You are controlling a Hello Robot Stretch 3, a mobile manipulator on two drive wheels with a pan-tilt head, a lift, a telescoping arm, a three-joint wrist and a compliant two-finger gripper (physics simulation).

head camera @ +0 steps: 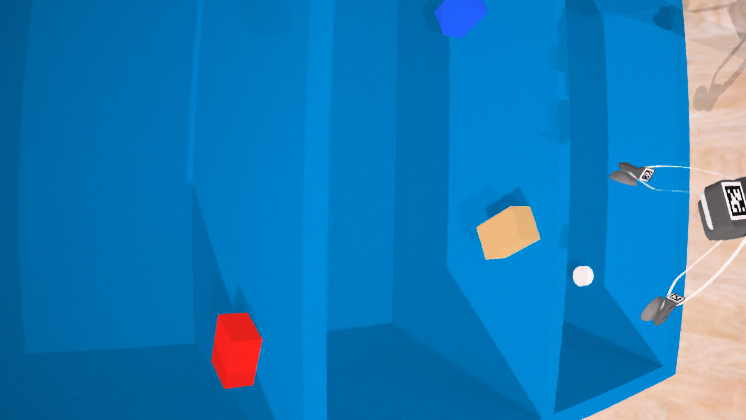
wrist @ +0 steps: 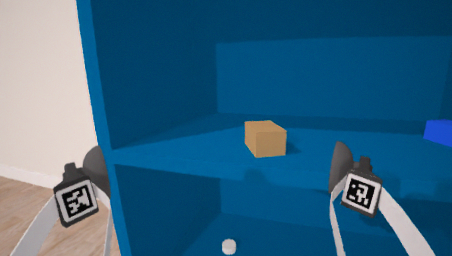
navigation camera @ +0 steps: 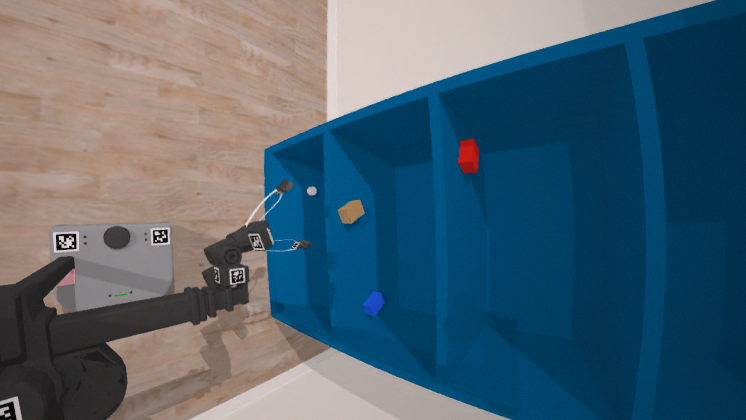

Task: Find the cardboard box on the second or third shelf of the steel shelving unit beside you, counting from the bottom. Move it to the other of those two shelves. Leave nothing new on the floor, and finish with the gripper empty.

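Where they show: gripper, between the fingertips: (head camera: 628, 246) (navigation camera: 301, 213); robot's base, origin of its link: (navigation camera: 117, 236).
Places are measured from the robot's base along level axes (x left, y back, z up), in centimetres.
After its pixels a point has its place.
Observation:
The cardboard box (head camera: 507, 233) @(x -70.4, y -6.9, z 58.4 cm) (navigation camera: 350, 211) @(x -69.5, y -7.1, z 58.3 cm) (wrist: 265, 139) is a tan block. It rests on the second shelf (head camera: 485, 130) @(x -81.2, y 11.1, z 53.4 cm) (navigation camera: 347, 271) @(x -71.8, y 17.3, z 53.4 cm) (wrist: 190, 140) from the bottom of the blue shelving unit (head camera: 315, 156) @(x -63.8, y 3.3, z 97.7 cm) (navigation camera: 438, 208) @(x -63.7, y -6.7, z 97.0 cm) (wrist: 96, 95). The third shelf (navigation camera: 462, 250) @(x -76.8, y 6.5, z 99.1 cm) above it holds a red block. My gripper (head camera: 637, 242) @(x -44.1, y -6.7, z 62.5 cm) (navigation camera: 294, 214) @(x -44.1, y -6.7, z 62.5 cm) (wrist: 220, 162) @(x -44.1, y -6.7, z 62.5 cm) is open with nothing between its fingers. It stands in front of the unit, apart from the box. In the wrist view the box shows beyond and between the fingers, nearer the right one.
A red block (head camera: 236, 350) @(x -76.3, y -22.2, z 102.7 cm) (navigation camera: 468, 156) @(x -76.5, y -22.6, z 102.3 cm) stands near one end of the third shelf. A blue block (head camera: 460, 16) @(x -83.2, y 32.6, z 57.8 cm) (navigation camera: 373, 303) @(x -82.5, y 33.2, z 57.8 cm) (wrist: 440, 132) shares the box's shelf. A white cylinder (head camera: 583, 276) @(x -88.0, y -20.3, z 10.0 cm) (navigation camera: 311, 190) @(x -87.8, y -20.5, z 10.0 cm) (wrist: 229, 246) stands on the bottom shelf. My base (navigation camera: 120, 260) @(x -0.6, y 7.4, z 15.9 cm) is on the wooden floor.

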